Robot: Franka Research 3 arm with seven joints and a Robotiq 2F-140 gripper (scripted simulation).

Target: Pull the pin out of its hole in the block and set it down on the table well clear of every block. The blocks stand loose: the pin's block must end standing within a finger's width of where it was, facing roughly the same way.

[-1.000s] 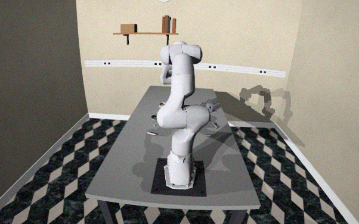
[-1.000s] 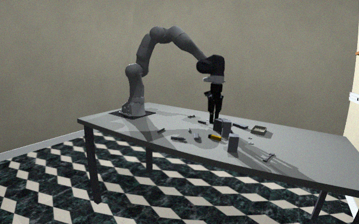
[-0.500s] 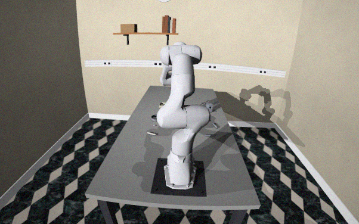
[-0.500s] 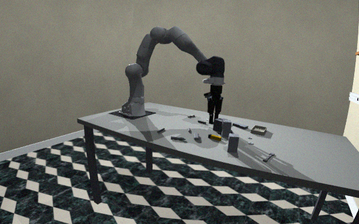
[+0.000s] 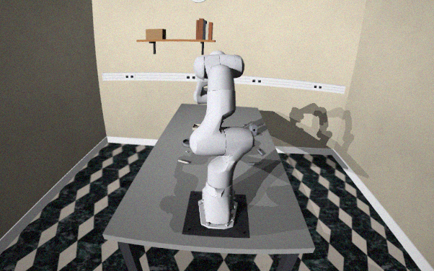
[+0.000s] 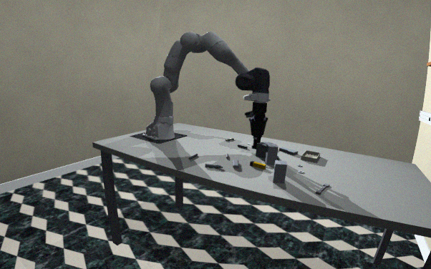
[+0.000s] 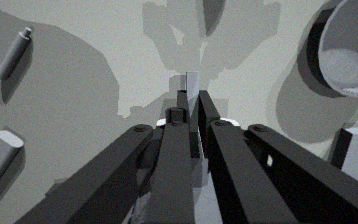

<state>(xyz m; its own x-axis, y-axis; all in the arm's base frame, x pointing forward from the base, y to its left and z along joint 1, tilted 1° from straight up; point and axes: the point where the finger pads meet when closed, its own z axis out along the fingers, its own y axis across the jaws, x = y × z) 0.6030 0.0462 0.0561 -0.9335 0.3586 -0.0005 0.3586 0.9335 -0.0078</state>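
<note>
Now: hand 3 cm above the grey square pin and 1 cm short of it. Round my hand: round dish: 17 cm to the left, 5 cm below, 1 cm ahead; then grey block: 5 cm ahead, 3 cm below, 2 cm to the right; then grey rod: 11 cm behind, 7 cm to the left, 6 cm below.
</note>
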